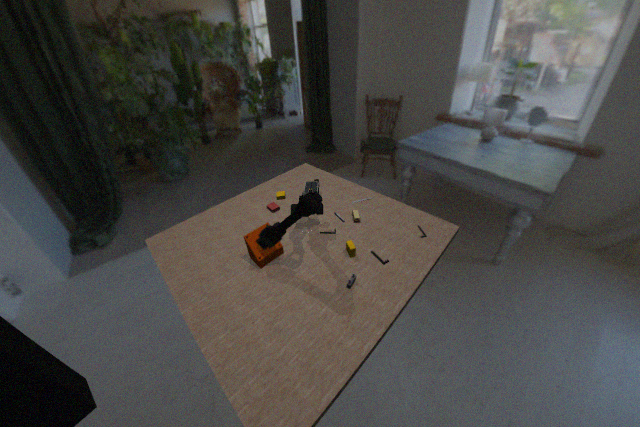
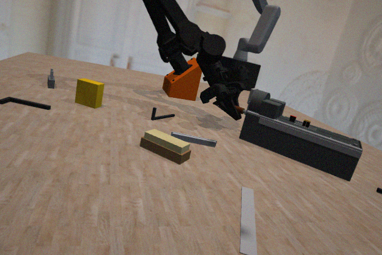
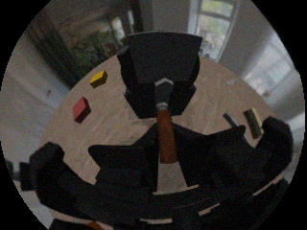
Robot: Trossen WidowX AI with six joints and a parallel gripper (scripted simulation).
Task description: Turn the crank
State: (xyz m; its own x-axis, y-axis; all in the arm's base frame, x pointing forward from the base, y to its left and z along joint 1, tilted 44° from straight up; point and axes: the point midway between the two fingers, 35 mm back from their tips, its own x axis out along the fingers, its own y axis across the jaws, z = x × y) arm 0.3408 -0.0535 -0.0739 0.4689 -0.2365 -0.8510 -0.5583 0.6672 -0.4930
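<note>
Now: gripper tip 20 mm past the brown crank handle, 10 mm to the left of it and 30 mm below it. Round my gripper tip: red pointer (110 mm ahead, 70 mm to the left, 50 mm above); red block (70 mm behind, 240 mm to the left, 20 mm below); grey bar (80 mm ahead, 170 mm to the right, 30 mm below).
</note>
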